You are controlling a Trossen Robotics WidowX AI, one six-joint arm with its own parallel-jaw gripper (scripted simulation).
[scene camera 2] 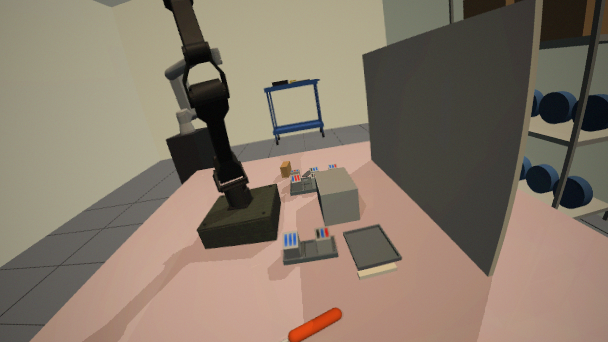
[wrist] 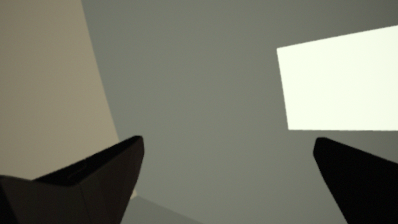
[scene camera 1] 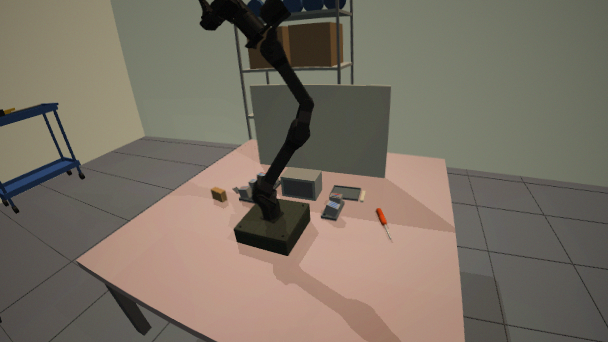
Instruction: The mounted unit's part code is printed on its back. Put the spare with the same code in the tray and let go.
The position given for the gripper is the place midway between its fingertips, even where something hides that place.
The gripper (wrist: 230, 145) is open and holds nothing. Also in view: a dark flat tray (scene camera 2: 370, 247), a mounted unit (scene camera 2: 337, 194) and an upright grey panel (scene camera 2: 449, 110).
The mounted unit is seen too in scene camera 1 (scene camera 1: 301, 183). The upright grey panel shows as well in scene camera 1 (scene camera 1: 349, 127).
